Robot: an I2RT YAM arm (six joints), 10 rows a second.
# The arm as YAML. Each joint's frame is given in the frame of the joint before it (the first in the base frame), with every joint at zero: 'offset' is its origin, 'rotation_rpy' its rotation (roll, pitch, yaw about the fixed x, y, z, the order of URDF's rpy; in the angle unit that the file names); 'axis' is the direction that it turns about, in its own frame. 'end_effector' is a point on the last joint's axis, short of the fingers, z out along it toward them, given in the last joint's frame.
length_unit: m
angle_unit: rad
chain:
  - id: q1
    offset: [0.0, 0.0, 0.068]
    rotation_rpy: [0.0, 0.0, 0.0]
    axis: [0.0, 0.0, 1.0]
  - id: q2
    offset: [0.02, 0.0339, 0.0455]
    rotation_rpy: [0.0, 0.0, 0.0]
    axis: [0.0, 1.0, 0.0]
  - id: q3
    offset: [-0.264, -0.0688, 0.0]
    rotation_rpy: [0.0, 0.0, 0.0]
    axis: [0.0, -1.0, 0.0]
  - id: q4
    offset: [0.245, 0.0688, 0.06]
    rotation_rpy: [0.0, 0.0, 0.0]
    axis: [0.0, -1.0, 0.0]
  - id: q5
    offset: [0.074, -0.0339, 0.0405]
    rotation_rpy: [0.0, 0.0, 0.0]
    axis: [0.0, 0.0, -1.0]
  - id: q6
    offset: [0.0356, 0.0, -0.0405]
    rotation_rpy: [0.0, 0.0, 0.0]
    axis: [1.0, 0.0, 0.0]
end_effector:
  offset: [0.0, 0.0, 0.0]
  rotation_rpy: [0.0, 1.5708, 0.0]
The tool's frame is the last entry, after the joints.
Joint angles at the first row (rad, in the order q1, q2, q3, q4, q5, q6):
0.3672, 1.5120, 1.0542, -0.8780, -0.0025, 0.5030
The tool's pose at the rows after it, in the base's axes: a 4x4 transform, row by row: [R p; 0 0 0 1], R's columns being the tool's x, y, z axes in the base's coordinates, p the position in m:
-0.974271 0.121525 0.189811 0.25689; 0.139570 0.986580 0.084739 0.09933; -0.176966 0.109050 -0.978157 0.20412; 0 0 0 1
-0.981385 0.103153 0.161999 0.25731; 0.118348 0.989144 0.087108 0.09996; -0.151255 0.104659 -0.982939 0.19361; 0 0 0 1
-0.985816 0.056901 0.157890 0.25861; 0.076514 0.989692 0.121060 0.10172; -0.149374 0.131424 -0.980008 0.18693; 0 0 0 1
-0.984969 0.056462 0.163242 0.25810; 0.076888 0.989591 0.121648 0.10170; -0.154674 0.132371 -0.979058 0.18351; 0 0 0 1
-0.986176 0.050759 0.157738 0.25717; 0.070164 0.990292 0.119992 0.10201; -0.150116 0.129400 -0.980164 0.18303; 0 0 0 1
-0.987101 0.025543 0.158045 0.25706; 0.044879 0.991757 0.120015 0.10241; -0.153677 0.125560 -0.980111 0.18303; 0 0 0 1
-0.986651 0.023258 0.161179 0.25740; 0.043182 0.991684 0.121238 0.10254; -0.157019 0.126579 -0.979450 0.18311; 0 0 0 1
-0.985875 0.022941 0.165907 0.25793; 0.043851 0.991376 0.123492 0.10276; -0.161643 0.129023 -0.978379 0.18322; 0 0 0 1
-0.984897 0.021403 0.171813 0.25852; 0.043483 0.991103 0.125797 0.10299; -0.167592 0.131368 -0.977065 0.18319; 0 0 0 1
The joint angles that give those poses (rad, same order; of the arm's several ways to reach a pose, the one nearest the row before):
0.3676, 1.5299, 1.0252, -0.8570, -0.0109, 0.5011
0.3676, 1.5540, 1.0073, -0.8406, -0.0231, 0.4816
0.3675, 1.5661, 0.9905, -0.8028, -0.0563, 0.4404
0.3683, 1.5669, 0.9764, -0.7826, -0.0547, 0.4412
0.3706, 1.5669, 0.9749, -0.7868, -0.0547, 0.4370
0.3721, 1.5669, 0.9749, -0.7864, -0.0544, 0.4129
0.3721, 1.5669, 0.9749, -0.7830, -0.0544, 0.4110
0.3721, 1.5669, 0.9749, -0.7776, -0.0547, 0.4114
0.3721, 1.5669, 0.9741, -0.7704, -0.0547, 0.4106

